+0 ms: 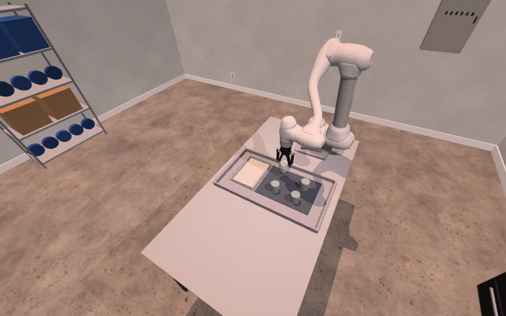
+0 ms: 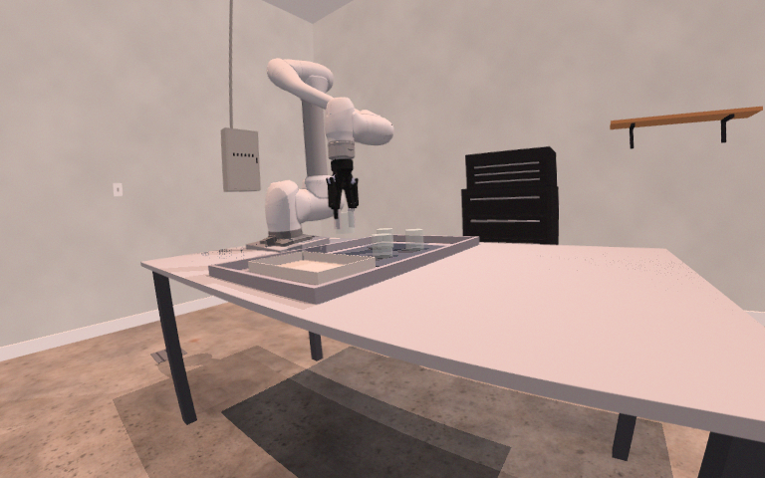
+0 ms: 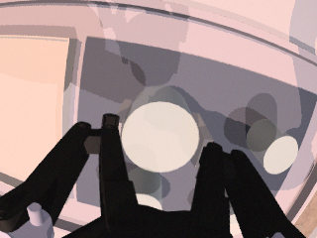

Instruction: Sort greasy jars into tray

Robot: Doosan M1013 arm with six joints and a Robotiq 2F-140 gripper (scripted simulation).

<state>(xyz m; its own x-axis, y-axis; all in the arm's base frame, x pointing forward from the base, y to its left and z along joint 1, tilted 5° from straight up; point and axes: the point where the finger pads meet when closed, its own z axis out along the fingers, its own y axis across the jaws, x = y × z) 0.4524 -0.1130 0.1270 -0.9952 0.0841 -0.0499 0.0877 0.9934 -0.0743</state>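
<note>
Right now my hand is 24 cm to the left of the cream-floored tray, 11 cm above it and 6 cm short of it. From my hand the other things lie so: dark drying mat 12 cm below, 9 cm ahead, 8 cm to the left.
</note>
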